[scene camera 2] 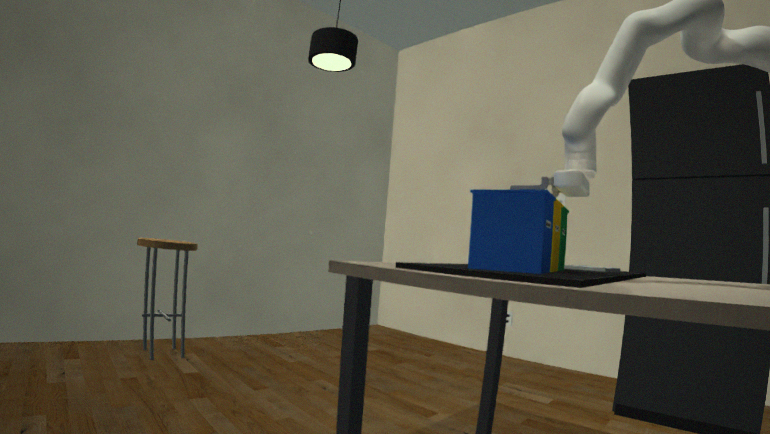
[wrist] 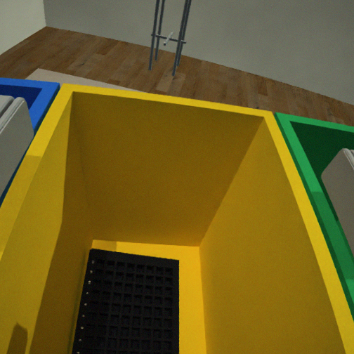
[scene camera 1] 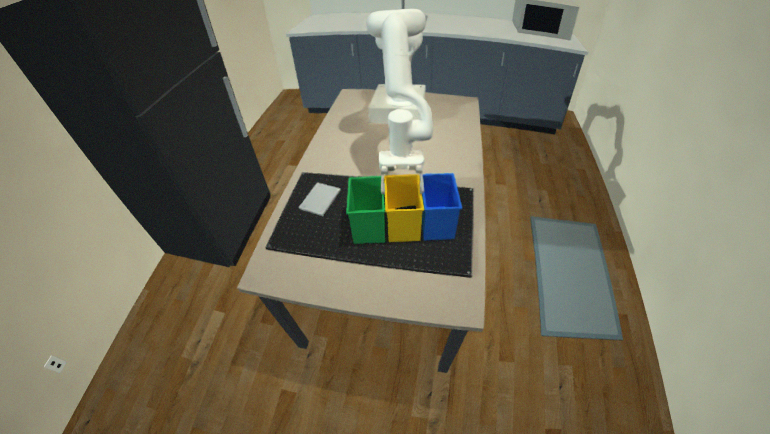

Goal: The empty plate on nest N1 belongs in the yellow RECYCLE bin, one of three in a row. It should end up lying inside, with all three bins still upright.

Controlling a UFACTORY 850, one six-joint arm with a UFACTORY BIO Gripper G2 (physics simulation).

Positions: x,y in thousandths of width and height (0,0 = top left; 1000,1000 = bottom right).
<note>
In view: my gripper (scene camera 2: 673,446), a yellow bin (scene camera 1: 525,520), a blue bin (scene camera 2: 664,531) and a green bin (scene camera 1: 475,471).
The yellow bin also shows in the wrist view (wrist: 603,524). The blue bin is seen too in scene camera 1 (scene camera 1: 573,464). My gripper shows as well in the wrist view (wrist: 541,388) and in scene camera 1 (scene camera 1: 523,446).
</note>
